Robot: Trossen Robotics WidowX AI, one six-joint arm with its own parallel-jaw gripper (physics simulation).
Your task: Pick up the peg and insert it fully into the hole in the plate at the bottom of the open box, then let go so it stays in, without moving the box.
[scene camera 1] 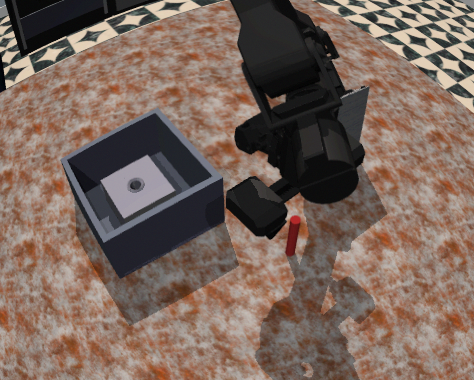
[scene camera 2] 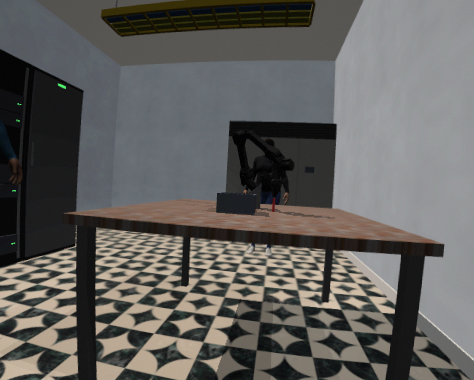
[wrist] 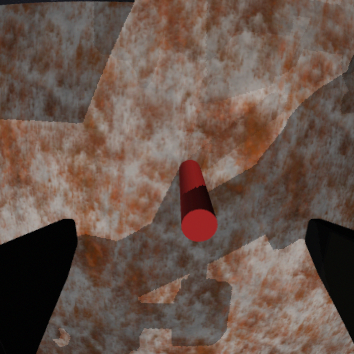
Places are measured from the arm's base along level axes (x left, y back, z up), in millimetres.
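Pixels of known places: gripper, fingertip midpoint: (scene camera 1: 294,218) (scene camera 2: 274,197) (wrist: 194,231); arm's base at its link origin: (scene camera 2: 255,188).
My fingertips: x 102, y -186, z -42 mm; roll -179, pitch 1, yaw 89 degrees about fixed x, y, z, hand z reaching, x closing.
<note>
For each thing: its top centre in the pictures, then the offset to it from my fingertips. "spot": a spot on its surface instead. Level surfaces: height alone.
- red peg at its top centre: (wrist: 199,225) (scene camera 1: 295,219) (scene camera 2: 273,198) dx +0, dy +2, dz -5 mm
- dark grey-blue open box at its top centre: (scene camera 1: 131,166) (scene camera 2: 238,193) dx -209, dy -116, dz +13 mm
- pale square plate at its top centre: (scene camera 1: 135,183) dx -209, dy -116, dz -24 mm
- round hole at a spot on its surface: (scene camera 1: 135,185) spot: dx -219, dy -113, dz -38 mm
- mottled table at its surface level: dz -85 mm
The red peg (scene camera 1: 292,237) (scene camera 2: 273,205) (wrist: 190,172) stands upright on the table, to the right of the open box in scene camera 1. The dark grey-blue open box (scene camera 1: 170,228) (scene camera 2: 236,203) has a pale square plate (scene camera 1: 150,175) at its bottom, with a round hole (scene camera 1: 135,185) near the plate's middle. The hole looks empty. My gripper (wrist: 194,231) is open and empty above the peg. In the wrist view the peg's top lies between the two wide-spread fingertips, with space on both sides. In scene camera 1 the arm hides part of the gripper.
The box stands close beside my gripper on the left in scene camera 1. The arm (scene camera 1: 280,55) (scene camera 2: 255,140) reaches over the mottled table (scene camera 1: 400,310) (scene camera 2: 175,222) from behind. A light grey panel (scene camera 1: 356,112) shows beside the arm. A person stands beyond the table.
</note>
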